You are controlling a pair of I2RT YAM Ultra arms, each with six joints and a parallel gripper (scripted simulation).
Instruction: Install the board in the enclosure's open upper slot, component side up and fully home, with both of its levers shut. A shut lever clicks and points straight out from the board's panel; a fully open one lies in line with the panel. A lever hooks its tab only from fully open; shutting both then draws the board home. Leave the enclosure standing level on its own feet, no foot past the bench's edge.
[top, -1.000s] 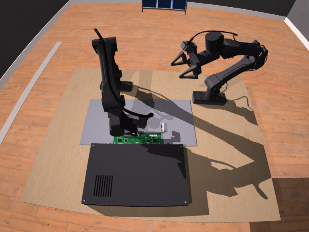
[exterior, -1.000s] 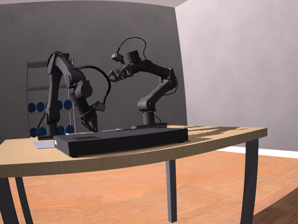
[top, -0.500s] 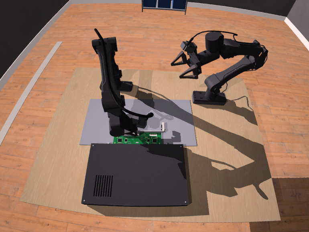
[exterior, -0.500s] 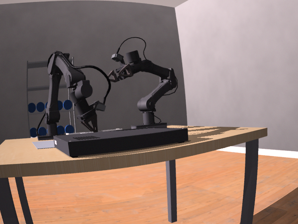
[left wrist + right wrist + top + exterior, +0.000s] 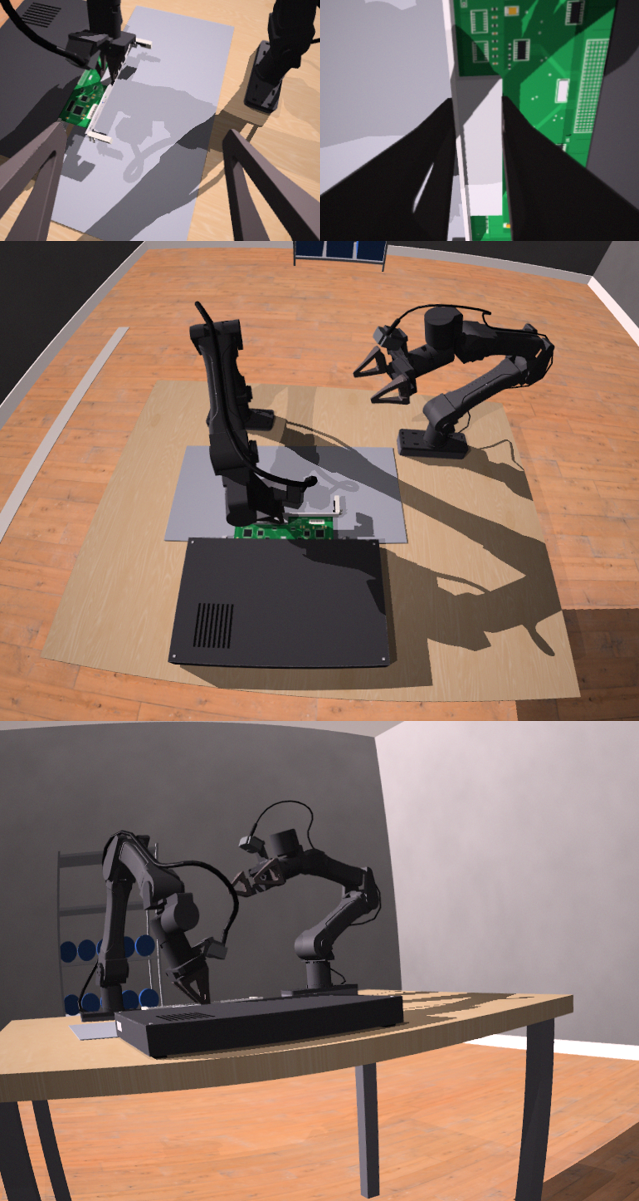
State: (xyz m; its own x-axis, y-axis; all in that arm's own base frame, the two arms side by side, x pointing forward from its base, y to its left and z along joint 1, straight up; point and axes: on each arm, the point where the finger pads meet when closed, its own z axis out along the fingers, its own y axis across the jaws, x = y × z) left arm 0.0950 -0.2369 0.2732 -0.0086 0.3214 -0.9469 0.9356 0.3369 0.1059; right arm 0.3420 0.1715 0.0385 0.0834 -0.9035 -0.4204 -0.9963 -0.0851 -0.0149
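Now: right hand 1 cm past the green board and 1 cm above it. The rest, counted from my right hand: grey mat (10 cm behind, 6 cm below, 1 cm to the right); black enclosure (17 cm ahead, 4 cm to the left, 2 cm below).
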